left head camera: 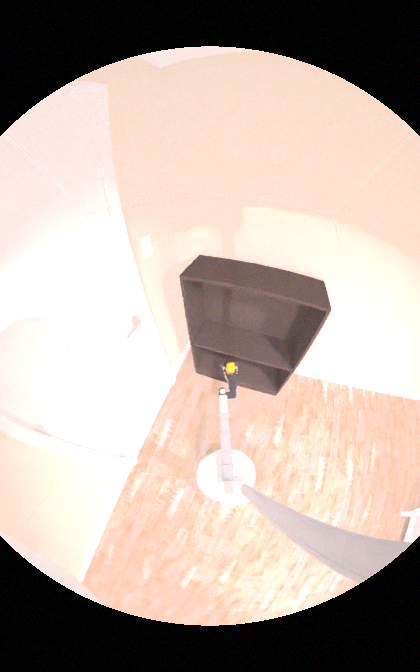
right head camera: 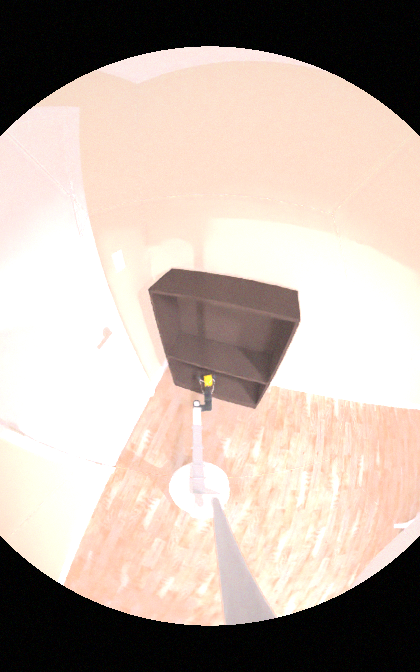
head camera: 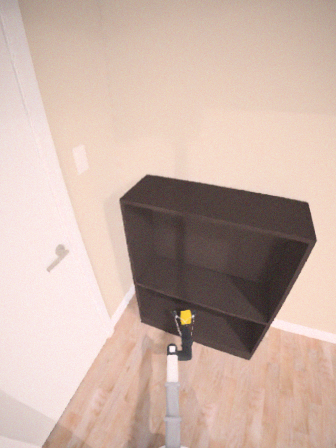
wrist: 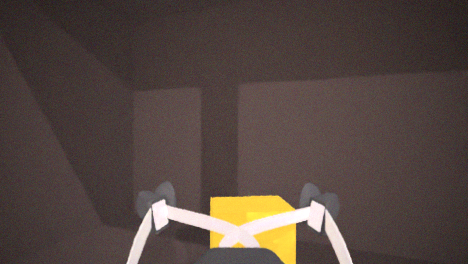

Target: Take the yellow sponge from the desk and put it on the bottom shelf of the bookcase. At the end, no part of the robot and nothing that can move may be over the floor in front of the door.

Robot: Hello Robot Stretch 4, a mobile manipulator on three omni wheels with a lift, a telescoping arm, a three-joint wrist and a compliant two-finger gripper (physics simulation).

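Places are measured from the robot's base along level axes (x left, y back, z up), in centimetres.
Pixels of known places: gripper, between the fingertips: (head camera: 184,310) (wrist: 237,198).
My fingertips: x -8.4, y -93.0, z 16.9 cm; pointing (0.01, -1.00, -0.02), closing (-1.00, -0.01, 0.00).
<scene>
Ahead of a thing's pixels: the offset from my fingertips to its middle. "*": to the spot under its first point.
The yellow sponge {dx -1.0, dy +2.7, dz -4.7 cm} (head camera: 186,318) (left head camera: 230,368) (right head camera: 208,381) (wrist: 270,240) is low in the wrist view, between the spread fingers with gaps on both sides. My gripper (head camera: 183,315) (left head camera: 230,367) (right head camera: 207,380) (wrist: 237,198) is open, inside the lower compartment of the dark bookcase (head camera: 225,202) (left head camera: 255,275) (right head camera: 225,291) (wrist: 350,150). The sponge's lower part is cut off by the wrist view's edge and the gripper body, so its contact with the bottom shelf {* dx -26.3, dy +20.8, dz -9.9 cm} (head camera: 225,345) cannot be made out. The desk does not show clearly.
The white door (head camera: 30,225) (left head camera: 65,370) (right head camera: 45,380) with its handle {* dx +54.5, dy +18.5, dz +73.2 cm} (head camera: 61,251) is left of the bookcase. My telescoping arm (head camera: 172,400) (left head camera: 226,435) (right head camera: 197,440) reaches from the round white base (left head camera: 210,477) (right head camera: 180,487) to the bookcase. The middle shelf is above the gripper.
</scene>
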